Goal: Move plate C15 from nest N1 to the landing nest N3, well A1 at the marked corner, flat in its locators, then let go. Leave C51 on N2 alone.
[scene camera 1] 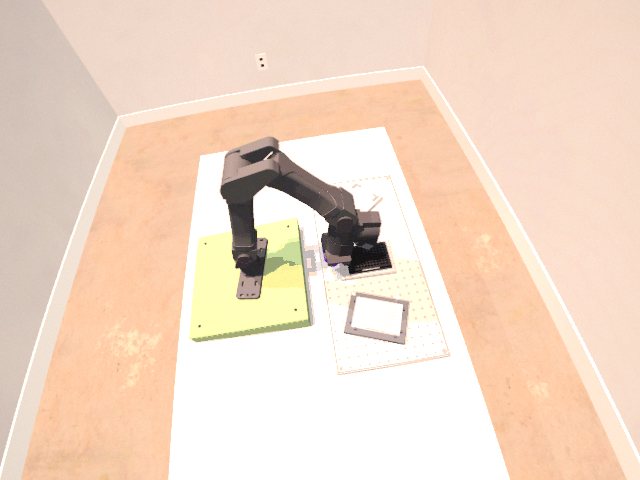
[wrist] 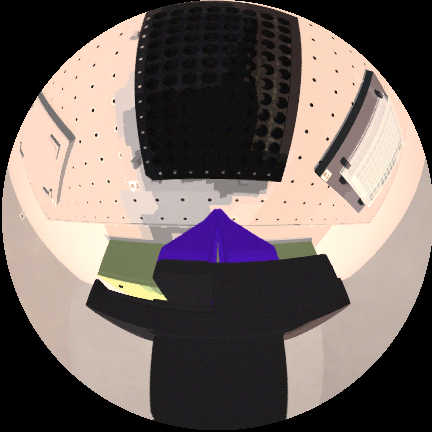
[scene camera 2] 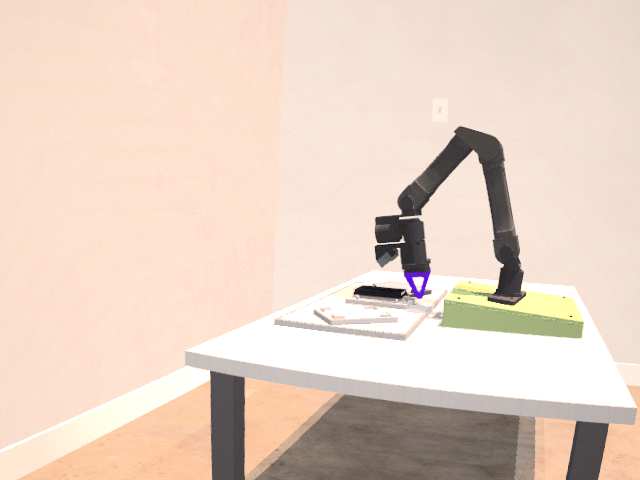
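A black well plate (scene camera 1: 379, 258) (scene camera 2: 379, 291) (wrist: 220, 100) lies over the middle white nest (scene camera 1: 369, 275) (scene camera 2: 377, 301); I cannot tell whether it is fully flat in the locators. A clear plate (scene camera 1: 378, 315) (wrist: 377, 150) sits in a dark grey nest (scene camera 1: 374, 336) (wrist: 345, 150). A white nest (scene camera 2: 356, 321) (wrist: 42, 145) with corner locators holds no plate. No C or N labels are readable. My gripper (scene camera 1: 330, 264) (scene camera 2: 419, 295) (wrist: 217, 214) is shut with nothing between its purple fingers, its tips pointing down beside the black plate's arm-side edge, apart from it in the wrist view.
The nests stand in a row on a perforated board (scene camera 1: 338, 356) (scene camera 2: 341, 333) (wrist: 310, 90) on the white table (scene camera 1: 248, 403) (scene camera 2: 465, 372). The arm's base stands on a yellow-green block (scene camera 1: 222, 310) (scene camera 2: 516, 322) beside the board. A1 marks show on the board and dark nest.
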